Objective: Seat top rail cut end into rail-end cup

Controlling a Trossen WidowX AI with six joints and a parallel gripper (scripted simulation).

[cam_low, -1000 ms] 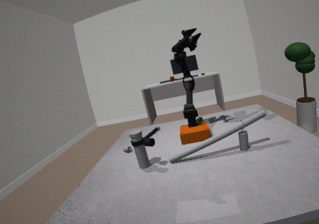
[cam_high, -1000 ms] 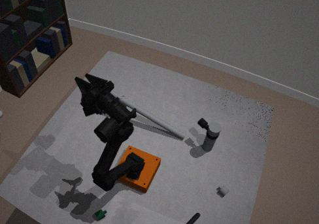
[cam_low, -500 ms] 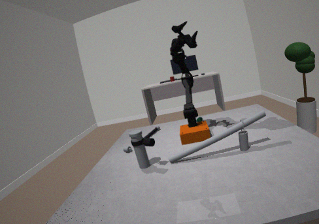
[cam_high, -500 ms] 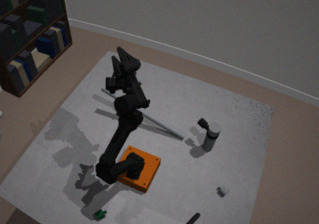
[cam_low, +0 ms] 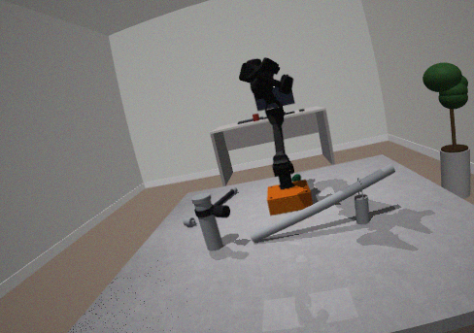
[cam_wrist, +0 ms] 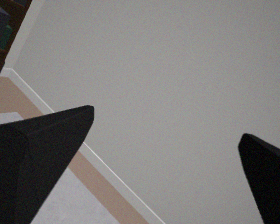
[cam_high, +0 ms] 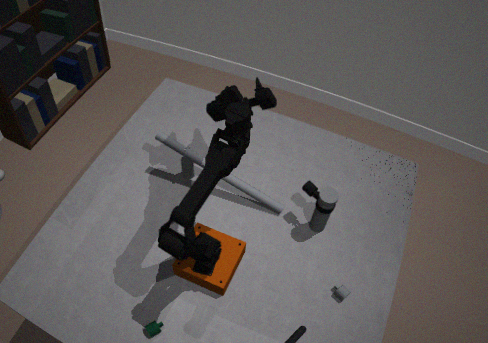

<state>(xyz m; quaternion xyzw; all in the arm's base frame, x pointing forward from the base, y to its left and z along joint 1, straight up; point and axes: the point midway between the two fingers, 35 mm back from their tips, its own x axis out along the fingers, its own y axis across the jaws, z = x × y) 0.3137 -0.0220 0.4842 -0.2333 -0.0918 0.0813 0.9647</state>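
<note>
The rail-end cup lies 1 cm behind my gripper tip, 28 cm to the right of it and 41 cm below it. The rest, counted from my gripper tip: small post 5 cm ahead, 21 cm to the left, 46 cm below; green object 58 cm behind, 11 cm to the left, 54 cm below.
</note>
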